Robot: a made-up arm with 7 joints.
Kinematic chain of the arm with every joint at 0, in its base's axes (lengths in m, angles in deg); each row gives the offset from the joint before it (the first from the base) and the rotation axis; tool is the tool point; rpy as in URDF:
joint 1: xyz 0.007 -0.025 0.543 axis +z
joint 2: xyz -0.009 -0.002 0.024 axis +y
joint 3: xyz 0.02 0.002 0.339 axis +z
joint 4: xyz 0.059 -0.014 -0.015 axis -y
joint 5: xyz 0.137 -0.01 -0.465 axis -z
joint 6: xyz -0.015 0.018 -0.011 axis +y
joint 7: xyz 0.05 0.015 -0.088 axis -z
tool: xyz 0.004 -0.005 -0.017 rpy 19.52 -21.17 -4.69
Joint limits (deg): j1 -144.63..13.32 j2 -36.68..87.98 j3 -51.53..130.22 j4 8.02..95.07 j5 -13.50..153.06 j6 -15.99..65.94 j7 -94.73..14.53
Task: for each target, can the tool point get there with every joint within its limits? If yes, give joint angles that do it. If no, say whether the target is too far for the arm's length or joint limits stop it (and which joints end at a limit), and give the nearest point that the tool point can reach.
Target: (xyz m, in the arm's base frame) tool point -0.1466 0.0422 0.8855
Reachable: no: joint limits stop it (at a limit: joint 1, joint 2, joint 3, joint 6, joint 7) | nearest point -0.2409 0.1344 0.8130 | short by 0.150 m
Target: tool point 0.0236 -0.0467 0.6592
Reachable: no: joint limits stop it (at a limit: joint 1, joint 2, joint 3, joint 4, joint 6, joint 7) | nearest point 0.2815 0.0073 0.6844 | short by 0.265 m
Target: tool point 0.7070 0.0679 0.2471
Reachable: yes | joints -18.60 59.50 28.21 77.25 9.58 -8.72 -53.22
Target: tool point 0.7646 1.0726 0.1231
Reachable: no: too far | nearest point 0.4751 0.6387 0.2927 | short by 0.548 m
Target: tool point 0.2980 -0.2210 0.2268
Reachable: yes | joints -83.94 34.23 34.05 23.84 88.92 41.07 -51.62
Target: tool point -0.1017 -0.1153 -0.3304
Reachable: no: joint limits stop it (at a limit: joint 2) | nearest point -0.1378 -0.1453 -0.1097 | short by 0.226 m
